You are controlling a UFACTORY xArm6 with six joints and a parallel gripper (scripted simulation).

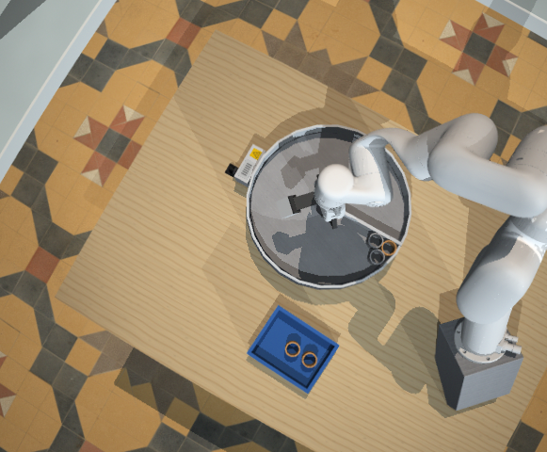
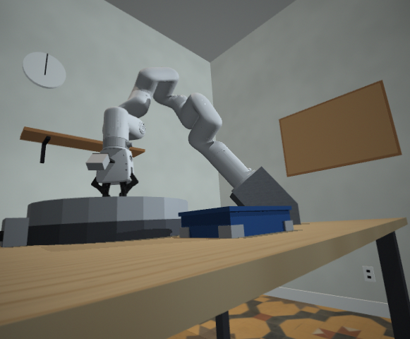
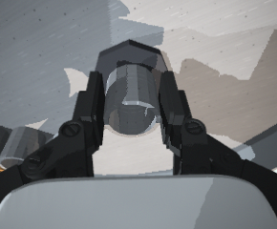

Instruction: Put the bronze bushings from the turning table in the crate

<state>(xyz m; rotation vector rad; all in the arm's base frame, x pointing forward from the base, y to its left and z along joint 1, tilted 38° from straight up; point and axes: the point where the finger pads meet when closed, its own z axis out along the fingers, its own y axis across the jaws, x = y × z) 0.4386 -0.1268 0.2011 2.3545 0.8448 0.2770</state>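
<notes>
Right now my hand is 5 cm above the turning table, 1 cm to the left of it and 1 cm short of it. Also, from my hand: blue crate (37 cm to the left, 8 cm below, 3 cm behind).
</notes>
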